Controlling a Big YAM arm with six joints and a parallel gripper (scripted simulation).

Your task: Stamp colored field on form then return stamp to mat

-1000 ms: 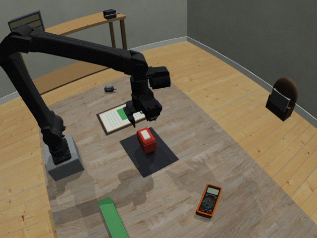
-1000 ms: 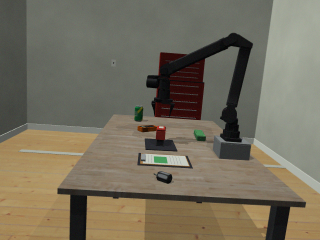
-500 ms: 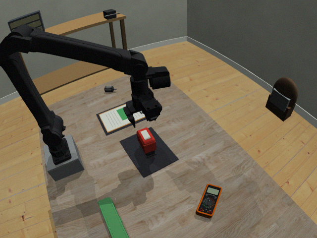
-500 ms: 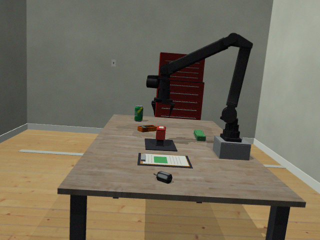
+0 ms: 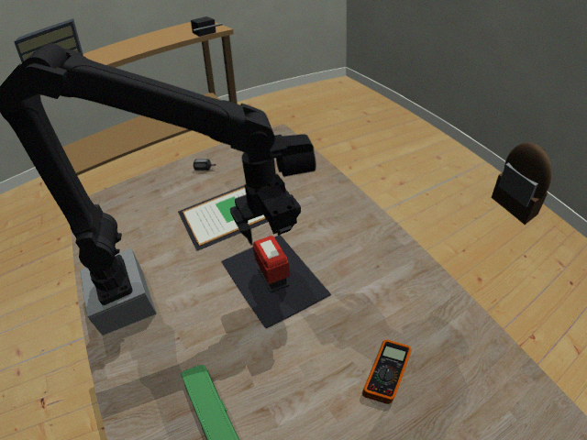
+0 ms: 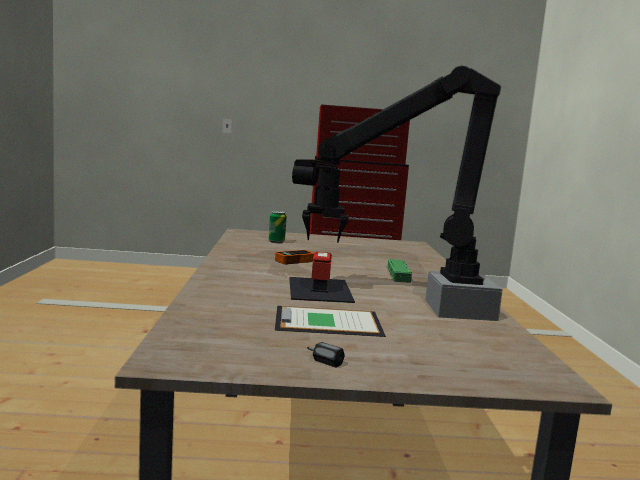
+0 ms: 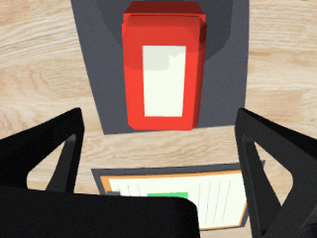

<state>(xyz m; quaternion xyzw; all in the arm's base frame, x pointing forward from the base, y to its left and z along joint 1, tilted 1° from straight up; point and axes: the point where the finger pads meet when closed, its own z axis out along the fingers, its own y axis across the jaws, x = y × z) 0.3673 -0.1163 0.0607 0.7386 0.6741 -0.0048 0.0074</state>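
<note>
My hand is 10 cm above the red stamp. From my hand the other things lie so: green case (28 cm behind, 25 cm to the right, 14 cm below); dark mat (15 cm below); clipboard (1 cm ahead, 28 cm to the left, 14 cm below).
</note>
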